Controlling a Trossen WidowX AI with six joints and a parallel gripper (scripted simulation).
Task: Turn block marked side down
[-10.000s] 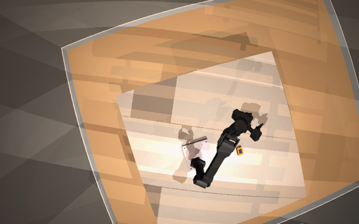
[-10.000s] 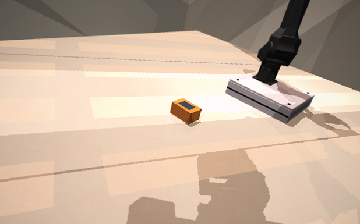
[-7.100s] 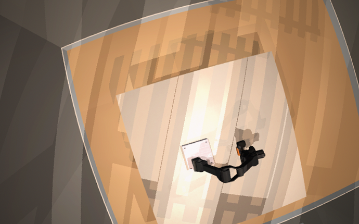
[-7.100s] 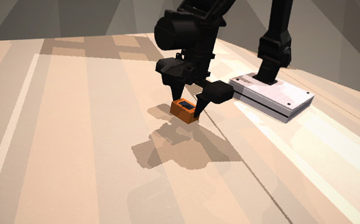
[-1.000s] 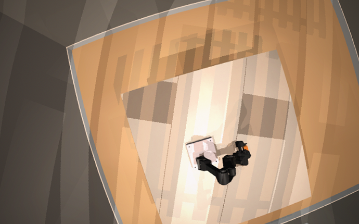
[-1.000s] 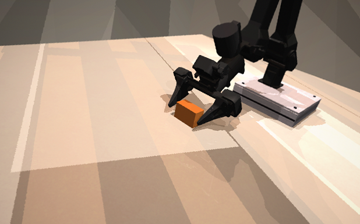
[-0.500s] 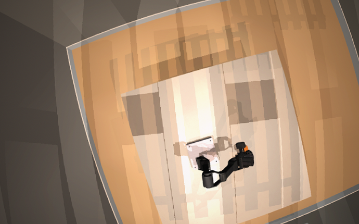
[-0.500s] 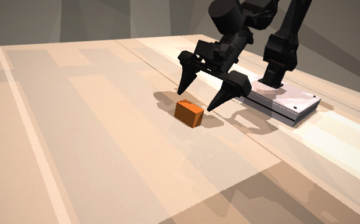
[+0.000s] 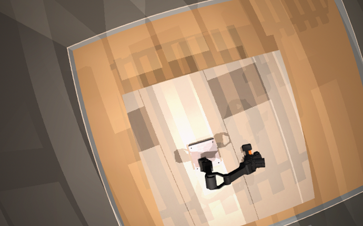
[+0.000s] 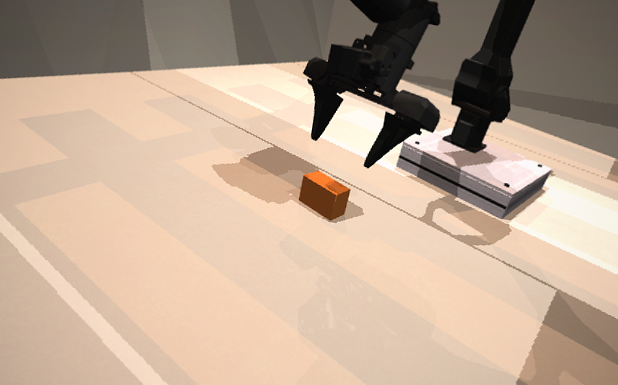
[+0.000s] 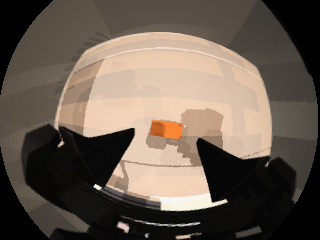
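Right now the orange block is 6 cm below my gripper tip.
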